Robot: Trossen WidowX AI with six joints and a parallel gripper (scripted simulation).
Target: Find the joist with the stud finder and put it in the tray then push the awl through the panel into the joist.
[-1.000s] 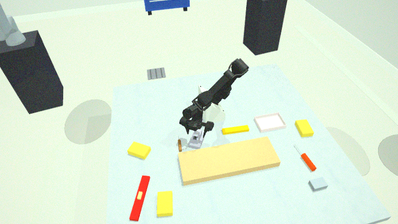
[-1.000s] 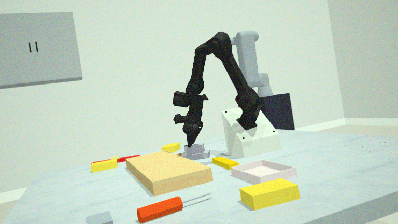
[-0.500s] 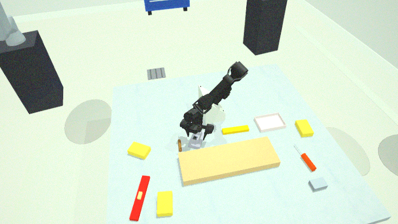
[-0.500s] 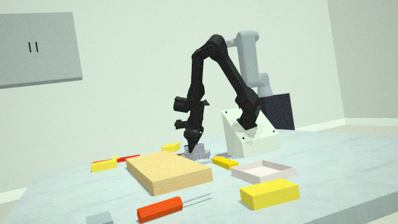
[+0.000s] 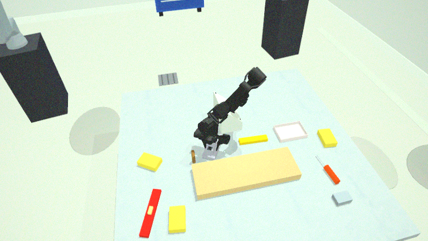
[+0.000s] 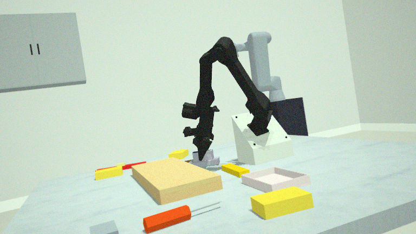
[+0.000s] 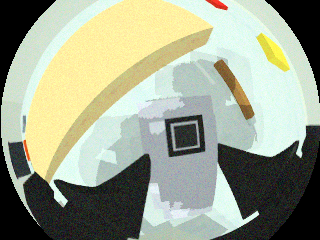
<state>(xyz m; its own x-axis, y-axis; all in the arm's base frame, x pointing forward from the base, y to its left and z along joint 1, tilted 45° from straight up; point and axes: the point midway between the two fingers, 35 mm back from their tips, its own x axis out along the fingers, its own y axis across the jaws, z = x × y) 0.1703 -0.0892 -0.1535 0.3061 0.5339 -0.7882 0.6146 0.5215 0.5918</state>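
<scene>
My gripper tip is 90 mm to the left of the awl, 40 mm past it and 20 mm above it. From my gripper tip the other things lie so: yellow bar (250 mm to the left, 20 mm below, 10 mm ahead); then red level (380 mm to the right, 230 mm ahead, 10 mm below); then grey stud finder (20 mm above).
</scene>
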